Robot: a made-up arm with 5 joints. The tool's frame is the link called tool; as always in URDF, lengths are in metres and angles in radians.
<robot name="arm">
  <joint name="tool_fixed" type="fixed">
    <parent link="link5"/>
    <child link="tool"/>
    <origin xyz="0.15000 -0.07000 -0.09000" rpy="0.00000 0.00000 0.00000"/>
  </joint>
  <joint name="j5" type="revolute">
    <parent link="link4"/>
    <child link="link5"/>
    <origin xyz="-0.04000 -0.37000 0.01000" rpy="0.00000 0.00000 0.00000"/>
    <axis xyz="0 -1 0"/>
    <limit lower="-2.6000" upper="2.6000"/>
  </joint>
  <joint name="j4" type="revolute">
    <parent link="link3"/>
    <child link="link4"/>
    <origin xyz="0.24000 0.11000 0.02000" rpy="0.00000 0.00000 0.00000"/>
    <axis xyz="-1 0 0"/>
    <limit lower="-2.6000" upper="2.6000"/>
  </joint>
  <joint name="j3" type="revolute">
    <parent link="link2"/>
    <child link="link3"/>
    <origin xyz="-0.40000 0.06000 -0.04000" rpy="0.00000 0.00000 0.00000"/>
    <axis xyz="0 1 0"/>
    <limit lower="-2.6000" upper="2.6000"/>
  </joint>
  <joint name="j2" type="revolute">
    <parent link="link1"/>
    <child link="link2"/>
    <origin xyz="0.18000 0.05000 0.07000" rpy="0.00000 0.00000 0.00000"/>
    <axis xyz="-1 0 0"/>
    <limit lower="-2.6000" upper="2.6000"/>
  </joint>
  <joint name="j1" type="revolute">
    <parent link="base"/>
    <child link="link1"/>
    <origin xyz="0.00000 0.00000 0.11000" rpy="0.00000 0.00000 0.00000"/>
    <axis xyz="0 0 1"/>
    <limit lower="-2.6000" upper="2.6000"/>
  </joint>
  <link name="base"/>
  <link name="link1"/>
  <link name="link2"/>
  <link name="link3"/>
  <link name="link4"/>
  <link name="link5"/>
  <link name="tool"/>
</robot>
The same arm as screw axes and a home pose.
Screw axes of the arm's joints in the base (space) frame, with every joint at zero. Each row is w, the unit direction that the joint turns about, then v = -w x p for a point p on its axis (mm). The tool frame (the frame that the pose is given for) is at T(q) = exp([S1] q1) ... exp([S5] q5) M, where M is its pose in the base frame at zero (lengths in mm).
S1: w 0 0 1 v 0 0 0
S2: w -1 0 0 v 0 -180 50
S3: w 0 1 0 v -140 0 -220
S4: w -1 0 0 v 0 -160 220
S5: w 0 -1 0 v 170 0 20
M =
1 0 0 130
0 1 0 -220
0 0 1 80
0 0 0 1
Joint limits (rad, base to tool): -2.6..2.6 -2.6..2.6 -2.6..2.6 -2.6..2.6 -2.6..2.6

